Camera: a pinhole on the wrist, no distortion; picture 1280 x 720 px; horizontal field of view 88.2 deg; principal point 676.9 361.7 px. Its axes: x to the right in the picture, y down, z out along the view. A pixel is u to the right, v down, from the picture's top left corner.
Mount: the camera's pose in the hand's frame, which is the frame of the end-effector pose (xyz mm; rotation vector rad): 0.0 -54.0 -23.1 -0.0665 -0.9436 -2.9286
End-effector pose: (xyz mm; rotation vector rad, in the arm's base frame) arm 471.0 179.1 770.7 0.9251 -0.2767 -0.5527
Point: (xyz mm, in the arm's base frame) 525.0 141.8 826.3
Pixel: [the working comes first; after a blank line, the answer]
In the camera's frame: -66.4 -43.0 105.0

259.4 91.1
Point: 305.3 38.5 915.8
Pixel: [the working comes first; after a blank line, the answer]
In the camera's frame: 73.7 116.1 253.4

868.9 664.4
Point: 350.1 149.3 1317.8
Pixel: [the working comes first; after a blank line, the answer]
In the camera's frame: 91.1 -125.9 595.4

777.9 222.1
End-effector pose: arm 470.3 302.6 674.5 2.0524 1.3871 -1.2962
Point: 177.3 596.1 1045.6
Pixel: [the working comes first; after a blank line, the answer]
In the camera's frame: 181.9 183.4 -429.8

behind the camera
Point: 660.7 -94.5 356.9
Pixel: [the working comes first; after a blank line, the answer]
In the camera's frame: -64.3 -155.8 574.8

603.0 182.6
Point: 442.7 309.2 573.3
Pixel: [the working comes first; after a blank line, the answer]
In the camera's frame: -81.4 17.6 98.4

130.3 479.9
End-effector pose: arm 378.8 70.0 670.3 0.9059 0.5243 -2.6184
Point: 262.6 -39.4 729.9
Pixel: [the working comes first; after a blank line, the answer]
In the camera's frame: -61.5 35.1 195.6

469.3 480.2
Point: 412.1 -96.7 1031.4
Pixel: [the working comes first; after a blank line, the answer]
In the camera's frame: 240.4 77.5 349.1

1131.8 508.3
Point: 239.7 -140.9 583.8
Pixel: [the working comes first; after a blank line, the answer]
In the camera's frame: -198.2 -77.4 224.2

93.0 133.8
